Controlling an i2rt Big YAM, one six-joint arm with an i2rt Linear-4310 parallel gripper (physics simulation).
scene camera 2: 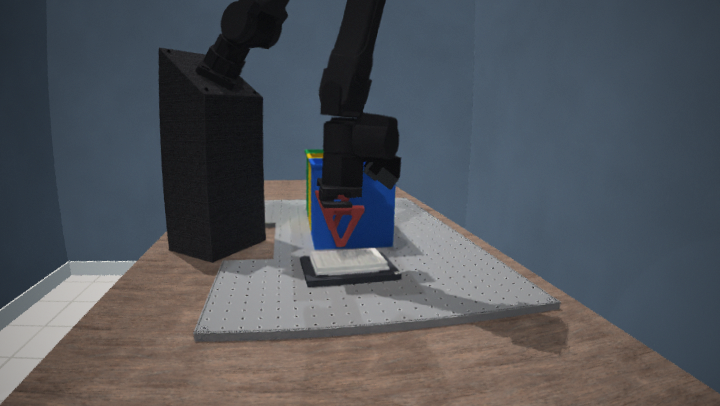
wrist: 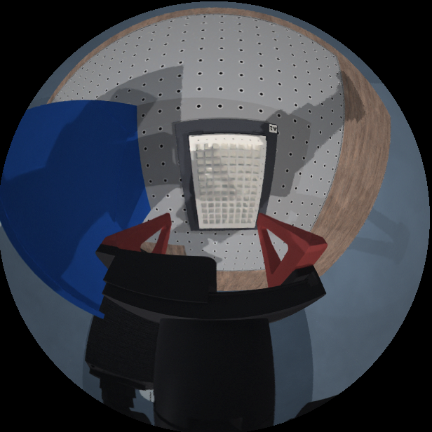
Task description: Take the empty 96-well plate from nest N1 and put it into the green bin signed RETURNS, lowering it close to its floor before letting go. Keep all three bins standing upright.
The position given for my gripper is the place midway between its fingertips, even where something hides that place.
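Note:
There is a dark nest [scene camera 2: 307, 267] that I can see, along with a blue bin [scene camera 2: 375, 228] and a white 96-well plate [scene camera 2: 340, 262]. Looking through the wrist view, I find the bin [wrist: 80, 179] again, and the plate [wrist: 227, 168] too. As for my gripper [scene camera 2: 336, 237], it is visible to me there, and the wrist view also shows the gripper [wrist: 213, 217].

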